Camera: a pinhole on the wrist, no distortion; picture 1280 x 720 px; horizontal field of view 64.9 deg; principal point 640.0 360.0 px. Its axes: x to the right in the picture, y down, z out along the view. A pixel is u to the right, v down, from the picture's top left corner.
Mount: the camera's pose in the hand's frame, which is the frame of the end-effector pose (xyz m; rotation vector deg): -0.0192 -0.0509 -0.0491 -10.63 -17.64 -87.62
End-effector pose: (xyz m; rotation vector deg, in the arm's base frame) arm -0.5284 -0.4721 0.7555 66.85 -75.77 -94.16
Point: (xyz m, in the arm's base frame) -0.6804 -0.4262 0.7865
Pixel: 625 542
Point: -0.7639 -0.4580 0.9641
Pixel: 207 568
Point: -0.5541 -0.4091 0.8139
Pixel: 161 108
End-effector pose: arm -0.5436 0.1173 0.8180 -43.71 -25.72 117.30
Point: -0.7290 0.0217 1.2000
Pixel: 960 177
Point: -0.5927 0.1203 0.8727
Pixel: 581 627
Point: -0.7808 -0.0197 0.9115
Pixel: 278 365
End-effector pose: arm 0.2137 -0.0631 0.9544 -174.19 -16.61 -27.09
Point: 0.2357 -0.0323 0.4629
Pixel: 889 234
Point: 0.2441 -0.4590 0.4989
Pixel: 143 172
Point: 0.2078 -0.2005 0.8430
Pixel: outside the picture
